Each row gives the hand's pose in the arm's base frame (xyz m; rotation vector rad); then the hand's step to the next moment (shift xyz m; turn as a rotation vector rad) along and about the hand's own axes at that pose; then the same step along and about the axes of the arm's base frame.
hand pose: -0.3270 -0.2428 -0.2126 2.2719 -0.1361 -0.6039
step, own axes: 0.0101 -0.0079 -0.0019 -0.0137 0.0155 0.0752
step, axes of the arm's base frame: 0.0091 0.0040 -0.0083 -0.0456 -0.0565 -0.0285
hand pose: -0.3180 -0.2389 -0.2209 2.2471 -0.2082 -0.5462
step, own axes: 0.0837 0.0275 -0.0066 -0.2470 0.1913 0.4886
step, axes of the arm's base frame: 0.0784 -0.0406 -0.0023 -0.4349 -0.3777 -0.0674
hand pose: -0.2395 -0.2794 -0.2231 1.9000 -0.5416 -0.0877
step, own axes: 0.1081 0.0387 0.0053 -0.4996 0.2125 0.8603
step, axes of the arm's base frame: 0.0822 -0.0599 0.0535 -0.7828 -0.6025 -0.2429
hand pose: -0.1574 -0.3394 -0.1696 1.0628 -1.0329 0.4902
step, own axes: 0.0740 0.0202 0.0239 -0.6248 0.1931 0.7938
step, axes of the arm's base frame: 0.0086 -0.0220 0.0768 -0.7969 -0.5356 -0.3687
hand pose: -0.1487 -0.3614 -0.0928 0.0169 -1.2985 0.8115
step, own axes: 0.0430 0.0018 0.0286 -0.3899 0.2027 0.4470
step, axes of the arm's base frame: -0.0233 0.0110 0.0448 -0.5008 -0.2528 -0.2796
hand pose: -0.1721 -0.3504 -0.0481 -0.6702 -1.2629 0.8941
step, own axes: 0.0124 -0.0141 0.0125 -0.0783 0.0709 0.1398
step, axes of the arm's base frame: -0.0087 0.0029 0.0206 -0.1554 -0.0378 -0.0715
